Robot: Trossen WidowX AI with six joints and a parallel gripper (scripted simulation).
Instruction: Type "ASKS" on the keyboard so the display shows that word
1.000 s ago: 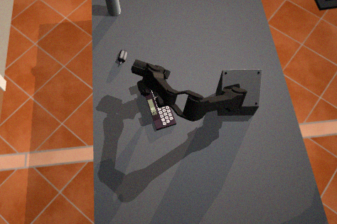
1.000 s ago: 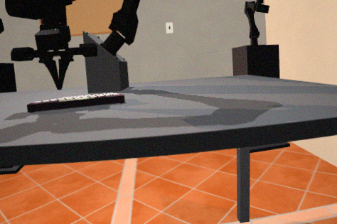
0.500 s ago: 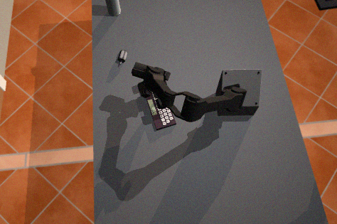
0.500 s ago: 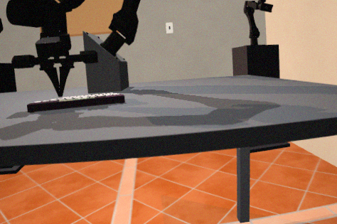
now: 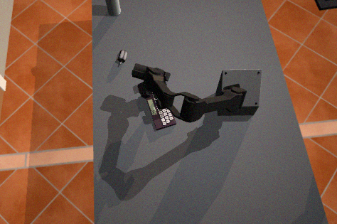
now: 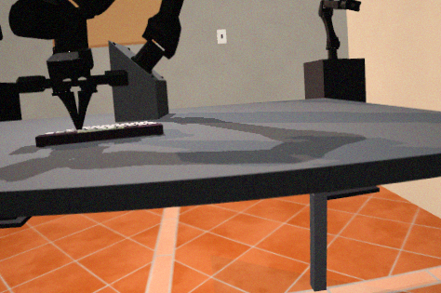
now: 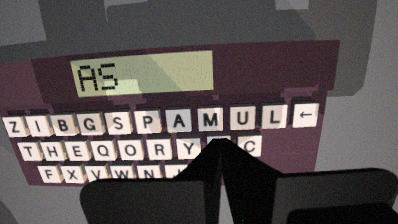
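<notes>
My hand is 50 mm to the left of the left-arrow key, 40 mm above it and 20 mm short of it.
</notes>
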